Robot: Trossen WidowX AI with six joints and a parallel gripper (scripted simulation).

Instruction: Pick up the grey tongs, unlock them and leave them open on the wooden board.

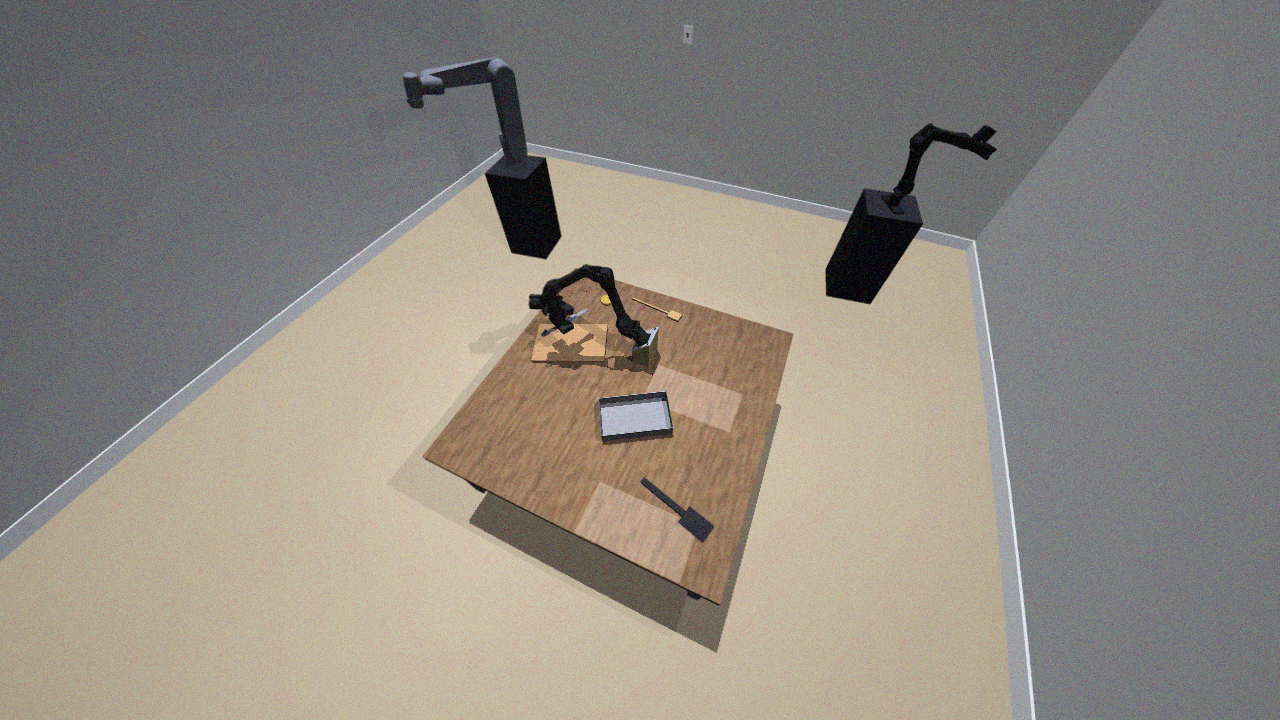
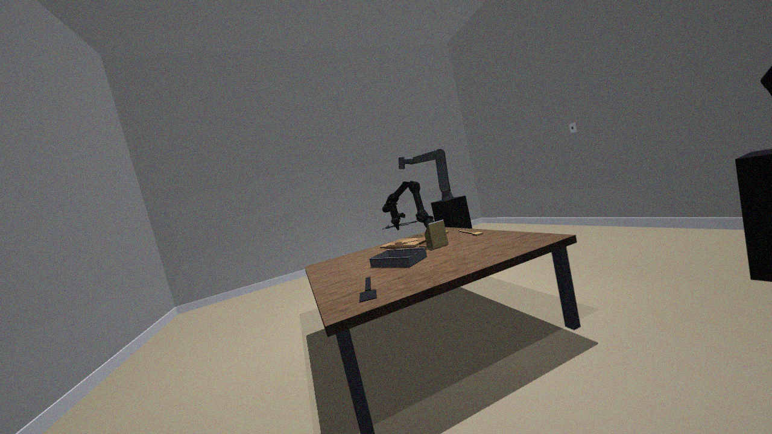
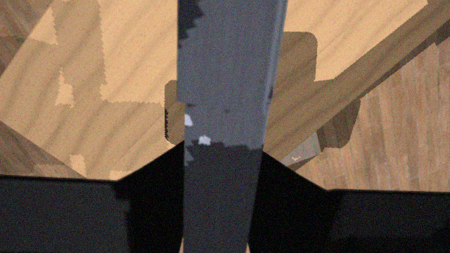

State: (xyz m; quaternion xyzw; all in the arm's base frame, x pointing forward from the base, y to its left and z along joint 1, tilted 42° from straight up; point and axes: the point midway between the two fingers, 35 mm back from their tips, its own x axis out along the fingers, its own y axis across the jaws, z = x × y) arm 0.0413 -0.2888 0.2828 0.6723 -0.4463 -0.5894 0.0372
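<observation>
The light wooden board lies 110 mm below my gripper tip, 20 mm to the left of it and 20 mm behind it. Round my gripper tip: roasting tin (460 mm to the left, 300 mm ahead, 90 mm below); black spatula (730 mm to the left, 630 mm ahead, 120 mm below); yellow piece (360 mm behind, 110 mm below, 100 mm to the left).
</observation>
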